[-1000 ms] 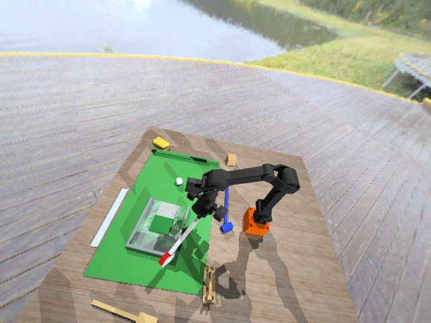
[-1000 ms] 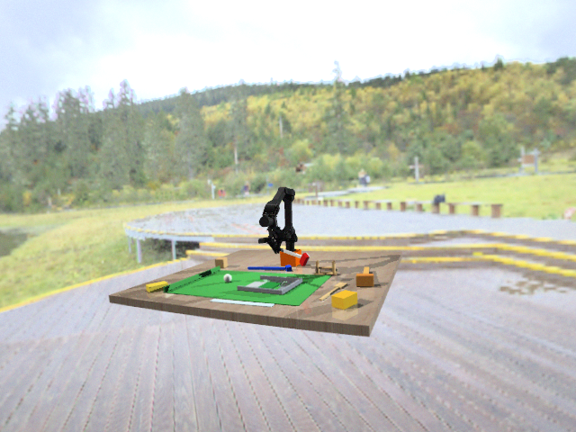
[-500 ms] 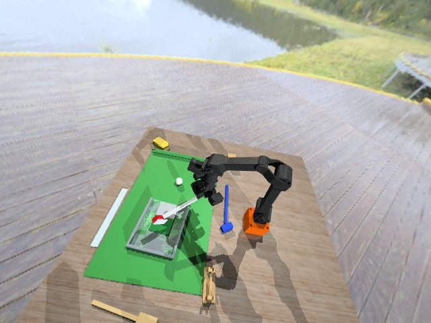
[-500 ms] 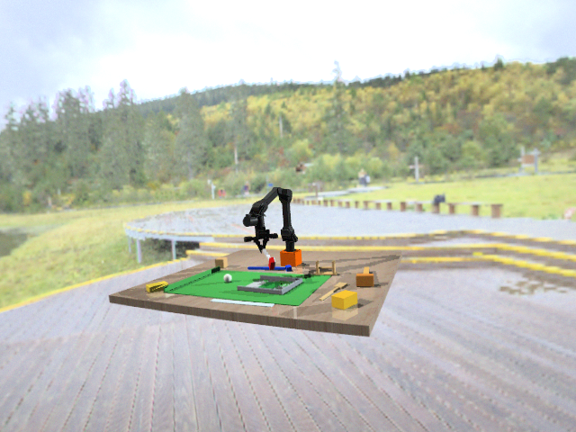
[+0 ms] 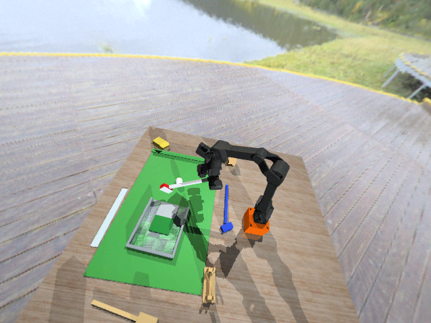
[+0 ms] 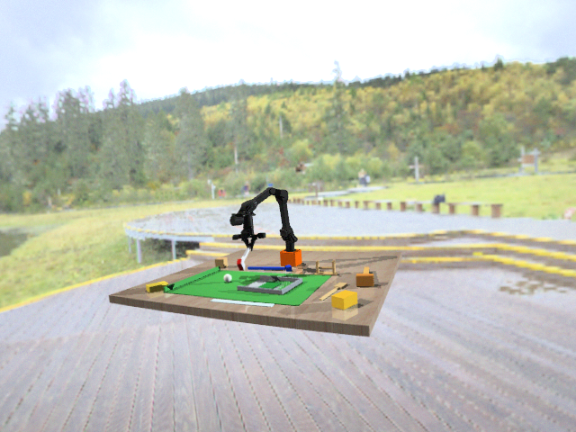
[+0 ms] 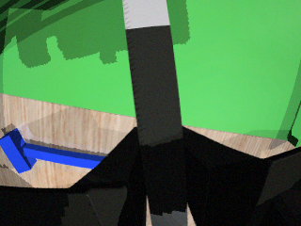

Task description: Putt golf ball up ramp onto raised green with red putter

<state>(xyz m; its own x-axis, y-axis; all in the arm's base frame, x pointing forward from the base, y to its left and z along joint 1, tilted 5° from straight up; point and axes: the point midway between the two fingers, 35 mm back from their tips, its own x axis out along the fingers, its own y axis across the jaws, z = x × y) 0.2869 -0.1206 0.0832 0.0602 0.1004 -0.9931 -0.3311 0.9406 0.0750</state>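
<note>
Right now my gripper tip is 13 cm past the blue putter, 6 cm to the right of it and 12 cm above it. Also, from my gripper tip: tan block (12 cm behind, 31 cm to the right, 11 cm below); then red putter (11 cm ahead, 4 cm to the left); then white golf ball (19 cm ahead, 4 cm to the right, 11 cm below).
</note>
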